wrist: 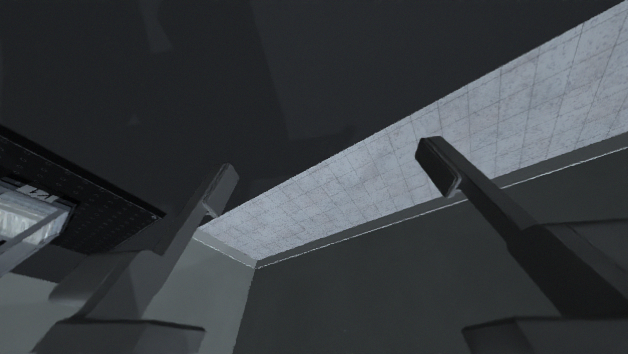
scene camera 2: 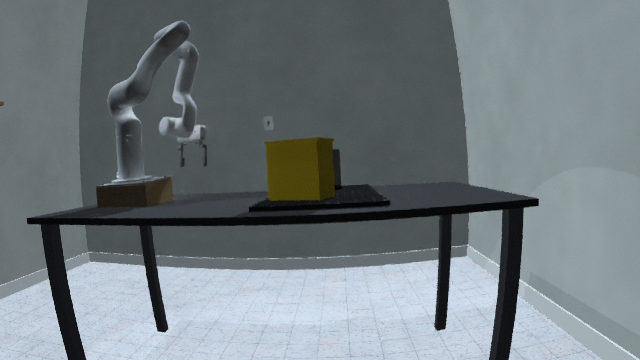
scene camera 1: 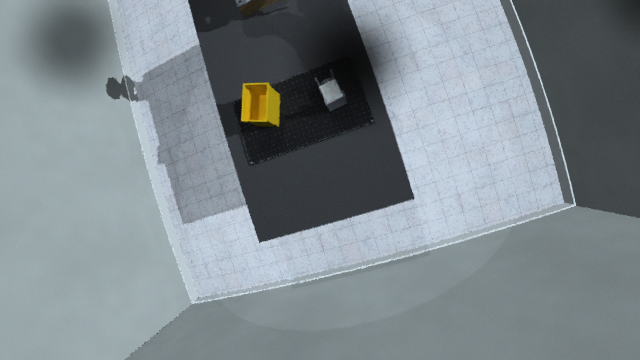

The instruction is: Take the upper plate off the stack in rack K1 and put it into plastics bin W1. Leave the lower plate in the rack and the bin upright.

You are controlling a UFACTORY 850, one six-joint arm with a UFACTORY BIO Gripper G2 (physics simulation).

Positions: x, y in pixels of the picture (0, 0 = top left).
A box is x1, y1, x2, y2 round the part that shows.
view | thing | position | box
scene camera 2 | yellow plastics bin W1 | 299, 169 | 264, 137, 334, 199
